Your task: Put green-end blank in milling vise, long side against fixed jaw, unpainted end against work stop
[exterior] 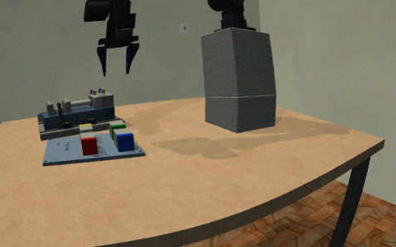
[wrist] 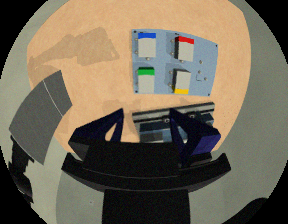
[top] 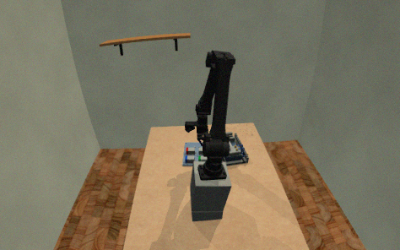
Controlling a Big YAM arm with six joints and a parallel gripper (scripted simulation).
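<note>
Now: the green-ended blank 150 mm below my hand. The rest, counted from my hand: yellow-ended blank 90 mm ahead, 20 mm to the right, 150 mm below; then blue-ended blank 20 mm ahead, 90 mm to the left, 150 mm below; then red-ended blank 110 mm ahead, 70 mm to the left, 150 mm below.
</note>
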